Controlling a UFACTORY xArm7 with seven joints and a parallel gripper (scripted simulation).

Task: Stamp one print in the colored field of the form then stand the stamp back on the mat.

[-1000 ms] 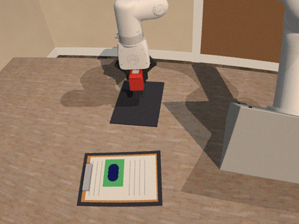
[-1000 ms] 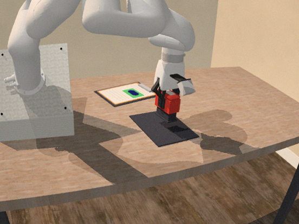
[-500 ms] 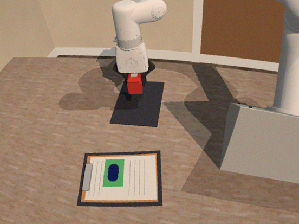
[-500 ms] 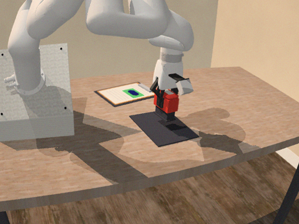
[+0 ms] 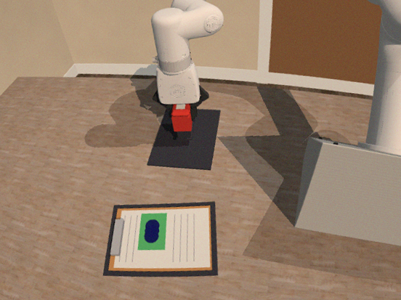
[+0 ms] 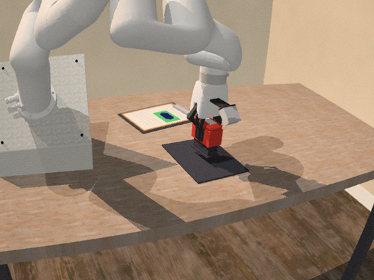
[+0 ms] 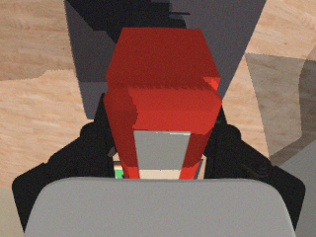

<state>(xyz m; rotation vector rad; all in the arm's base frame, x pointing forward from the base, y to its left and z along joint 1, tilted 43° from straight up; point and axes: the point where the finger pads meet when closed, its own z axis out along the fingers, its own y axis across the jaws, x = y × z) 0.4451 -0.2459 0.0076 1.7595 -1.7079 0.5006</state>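
My hand is 9 cm above the mat. Also, from my hand: form (32 cm to the left, 8 cm below, 2 cm ahead); then red stamp (2 cm below).
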